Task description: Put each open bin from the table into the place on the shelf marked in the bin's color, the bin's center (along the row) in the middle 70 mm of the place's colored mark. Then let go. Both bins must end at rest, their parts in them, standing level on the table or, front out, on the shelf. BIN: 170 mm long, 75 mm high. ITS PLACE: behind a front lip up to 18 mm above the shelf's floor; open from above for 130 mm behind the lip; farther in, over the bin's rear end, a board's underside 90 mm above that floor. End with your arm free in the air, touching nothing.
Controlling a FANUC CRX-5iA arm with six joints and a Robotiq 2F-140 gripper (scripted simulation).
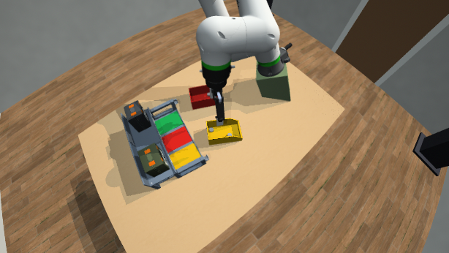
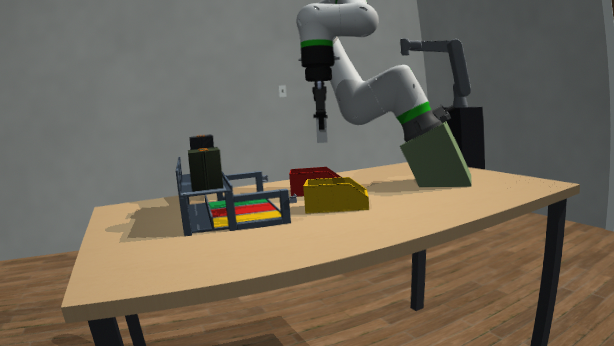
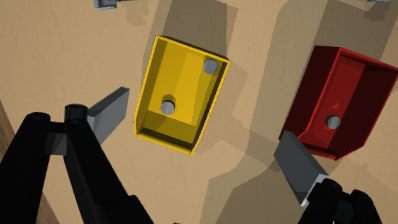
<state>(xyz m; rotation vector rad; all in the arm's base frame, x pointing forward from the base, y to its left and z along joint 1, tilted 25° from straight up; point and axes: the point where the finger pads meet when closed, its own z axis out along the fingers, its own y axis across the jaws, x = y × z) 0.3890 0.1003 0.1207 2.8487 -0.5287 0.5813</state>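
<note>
The yellow bin lies 15 cm below my hand, 5 cm to the left of it and 1 cm behind it. Also, from my hand: red bin: 19 cm to the right, 15 cm below, 6 cm behind.
</note>
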